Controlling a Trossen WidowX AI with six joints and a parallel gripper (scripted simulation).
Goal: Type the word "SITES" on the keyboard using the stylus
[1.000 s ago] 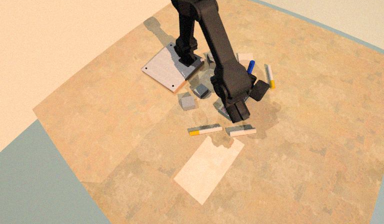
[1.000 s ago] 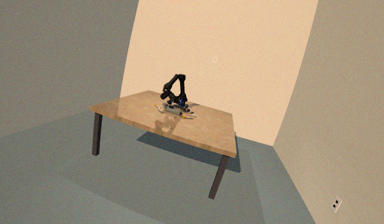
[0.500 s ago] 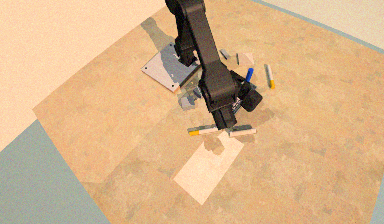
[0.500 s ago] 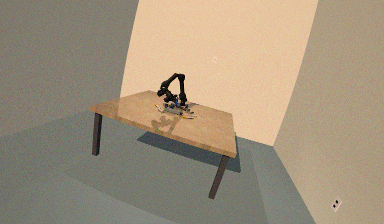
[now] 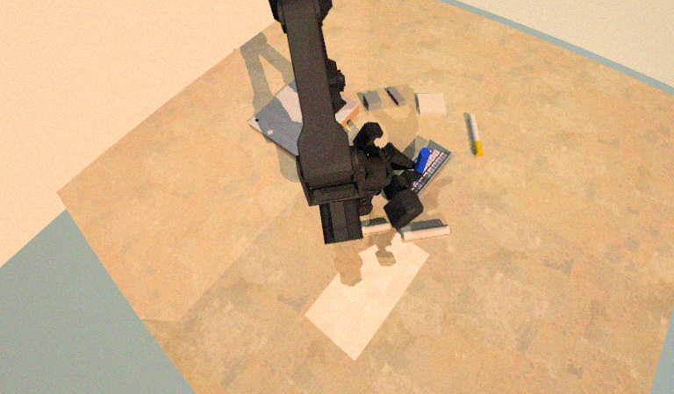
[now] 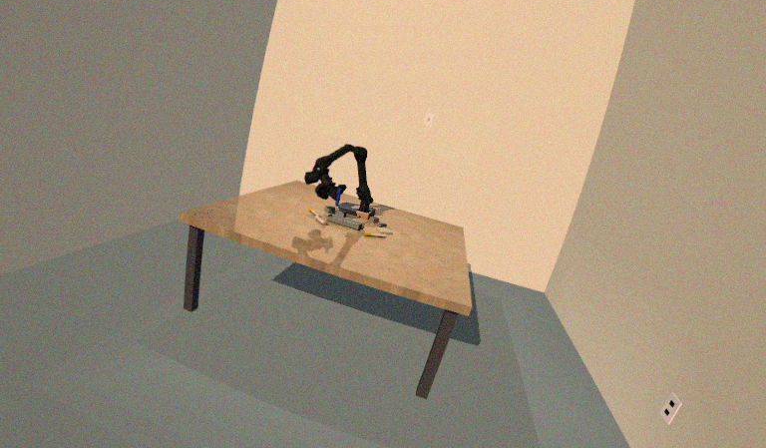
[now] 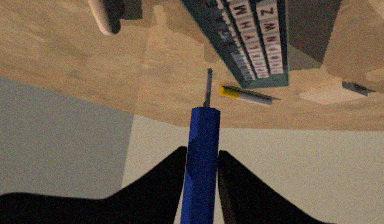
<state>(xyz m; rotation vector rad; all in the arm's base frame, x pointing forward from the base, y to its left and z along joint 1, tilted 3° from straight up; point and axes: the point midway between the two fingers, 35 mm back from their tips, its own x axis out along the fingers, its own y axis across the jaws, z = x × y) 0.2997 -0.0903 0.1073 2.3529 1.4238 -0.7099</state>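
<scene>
Now: the pale stick 7 cm ahead of my gripper tip, 4 cm to the right of it and 11 cm below it. The rest, counted from my gripper tip: pale pad: 12 cm behind, 26 cm to the left, 12 cm below; then blue stylus: 1 cm below.
</scene>
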